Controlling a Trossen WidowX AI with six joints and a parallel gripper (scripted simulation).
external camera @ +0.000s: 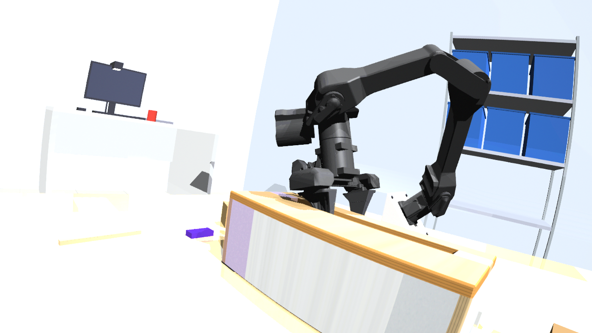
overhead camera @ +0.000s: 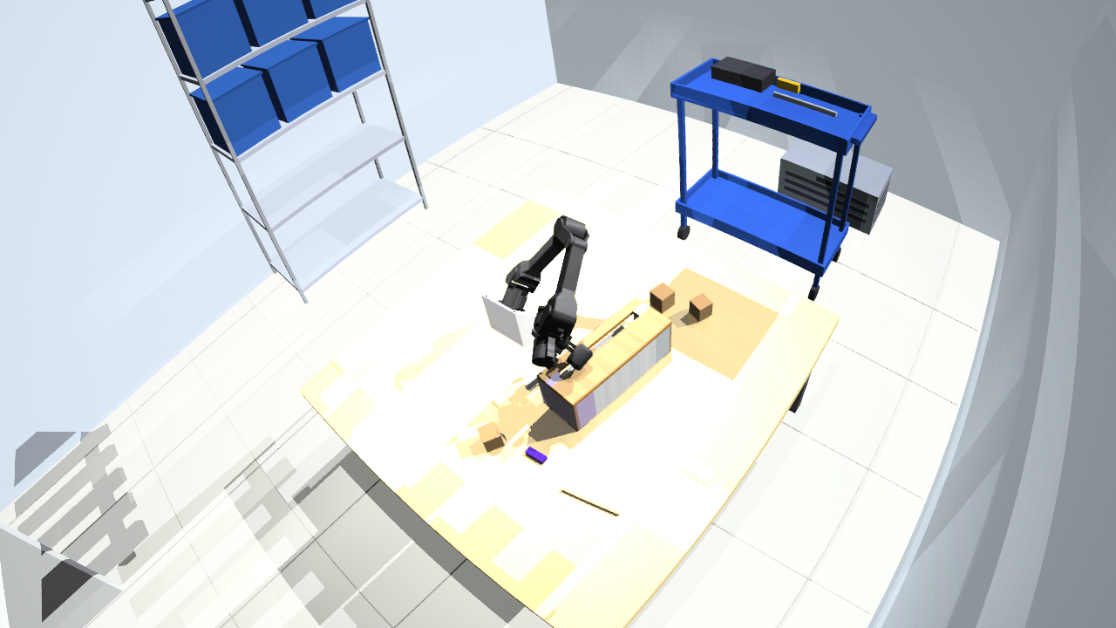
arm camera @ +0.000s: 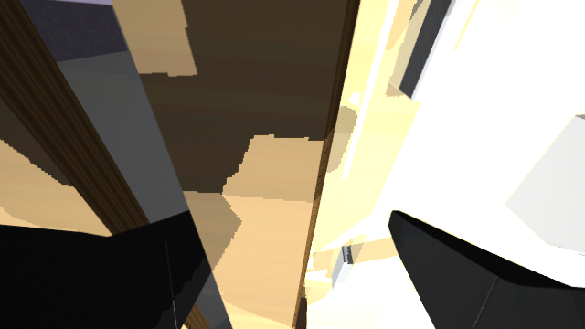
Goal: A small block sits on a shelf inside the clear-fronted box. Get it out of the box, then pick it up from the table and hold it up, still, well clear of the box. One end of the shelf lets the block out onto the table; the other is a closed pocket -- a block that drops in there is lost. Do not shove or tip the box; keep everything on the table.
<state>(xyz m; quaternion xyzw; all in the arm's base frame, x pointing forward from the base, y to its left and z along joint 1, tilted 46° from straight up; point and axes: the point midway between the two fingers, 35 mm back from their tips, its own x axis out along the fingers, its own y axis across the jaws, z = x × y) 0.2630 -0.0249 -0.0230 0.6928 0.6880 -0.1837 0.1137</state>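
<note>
Now: the small tan block 50 mm ahead of my gripper tip and 30 mm to the left of it. The rest, counted from my gripper tip: long wooden box: 60 mm to the left, 40 mm ahead, 30 mm below; thin stick: 310 mm ahead, 290 mm to the right, 90 mm below; purple piece: 270 mm to the right, 100 mm ahead, 80 mm below.
</note>
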